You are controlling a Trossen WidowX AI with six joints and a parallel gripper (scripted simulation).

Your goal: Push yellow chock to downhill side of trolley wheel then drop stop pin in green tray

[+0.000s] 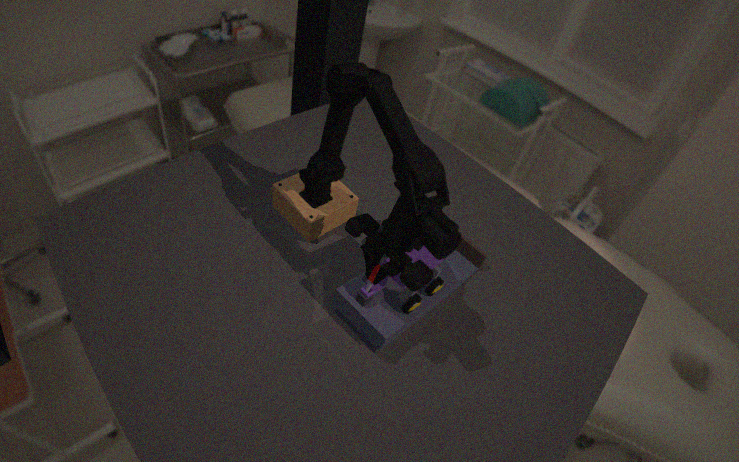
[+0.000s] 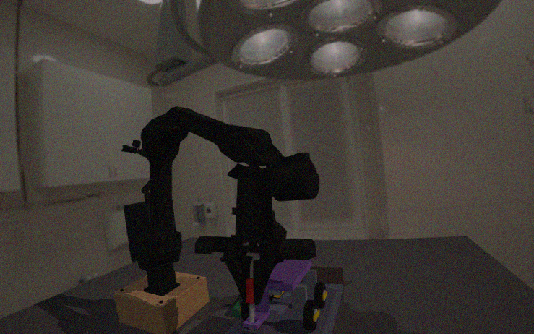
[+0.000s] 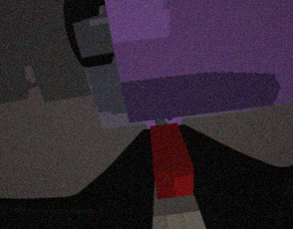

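Now: the green tray 110 mm behind my gripper tip, 220 mm to the left of it and 150 mm below it. Round my gripper tip: purple trolley (20 mm ahead, 90 mm to the left, 30 mm below); then ramp (20 mm ahead, 100 mm to the left, 100 mm below); then red-headed stop pin (right at my gripper tip).
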